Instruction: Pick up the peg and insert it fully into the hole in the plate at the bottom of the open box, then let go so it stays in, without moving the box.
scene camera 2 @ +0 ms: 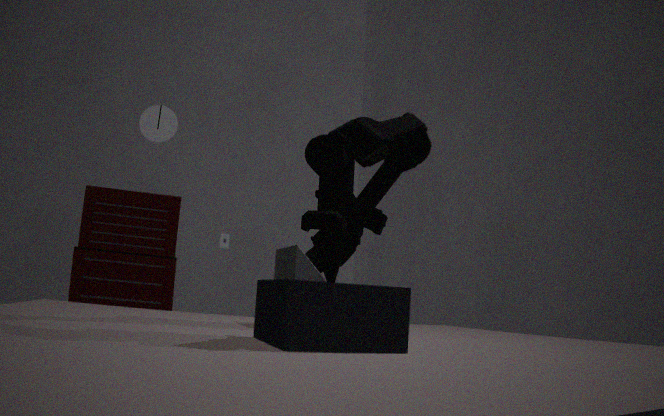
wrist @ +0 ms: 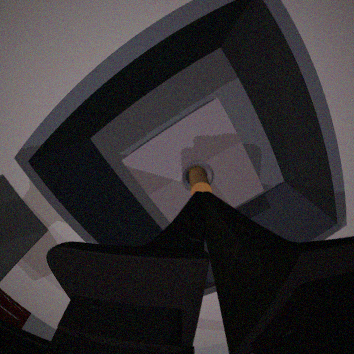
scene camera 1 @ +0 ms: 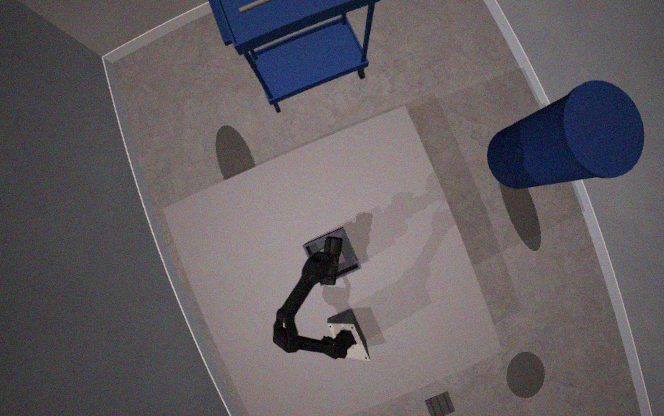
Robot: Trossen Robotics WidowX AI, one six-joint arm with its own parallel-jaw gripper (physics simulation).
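Seen in the pictures: gripper, fingertip midpoint: (wrist: 201,198); arm's base, link origin: (scene camera 2: 307,268) (scene camera 1: 348,336).
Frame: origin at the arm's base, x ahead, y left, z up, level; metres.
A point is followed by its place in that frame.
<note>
The peg (wrist: 198,176) @[x 0.336, y -0.059, z -0.059 m], brown with a brighter orange top end, stands at the round hole in the pale plate (wrist: 150,156) @[x 0.309, y -0.033, z -0.080 m] at the bottom of the box. How deep it sits cannot be told. The dark grey open box (scene camera 1: 353,252) @[x 0.315, y -0.157, z -0.040 m] (scene camera 2: 332,320) @[x 0.428, y -0.093, z -0.093 m] (wrist: 318,100) @[x 0.421, y -0.048, z -0.040 m] stands upright on the pale surface. My gripper (scene camera 2: 331,281) @[x 0.333, y -0.064, z -0.038 m] (wrist: 201,198) @[x 0.333, y -0.064, z -0.038 m] is shut and empty, pointing down over the box. In the wrist view its tips overlap the near edge of the peg's top. In scene camera 2 the tips are at the height of the box rim, and the box wall hides the peg.
The arm's base stands on a white plate (scene camera 1: 358,352) @[x -0.075, y -0.013, z 0.012 m] beside a grey wedge-shaped block (scene camera 1: 343,317) @[x 0.062, y -0.004, z -0.065 m] (scene camera 2: 286,264) @[x -0.008, y -0.046, z 0.006 m], near the box. Farther off are a blue cart (scene camera 1: 320,84), a blue cylinder (scene camera 1: 602,130) and a red drawer cabinet (scene camera 2: 125,250).
</note>
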